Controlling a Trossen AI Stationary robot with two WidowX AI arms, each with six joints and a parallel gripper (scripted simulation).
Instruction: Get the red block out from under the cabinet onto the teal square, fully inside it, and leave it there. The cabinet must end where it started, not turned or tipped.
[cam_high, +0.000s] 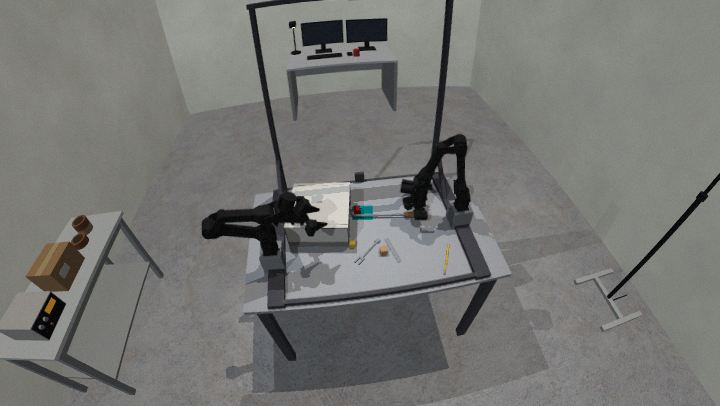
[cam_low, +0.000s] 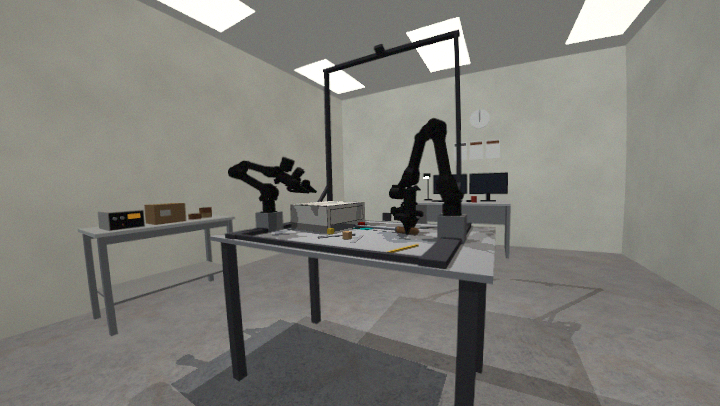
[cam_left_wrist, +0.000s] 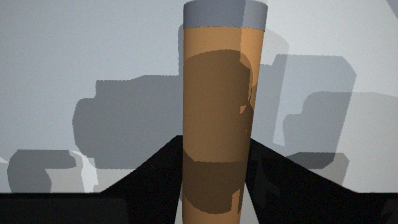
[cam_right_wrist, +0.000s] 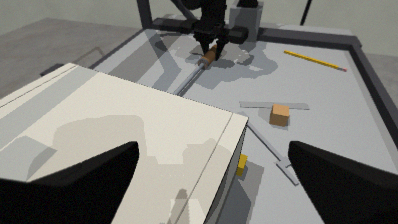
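Now: the hook tool 7 cm behind my left hand, 13 cm to the right of it and 2 cm below it. Also, from my left hand: teal square 11 cm behind, 26 cm to the right, 4 cm below.
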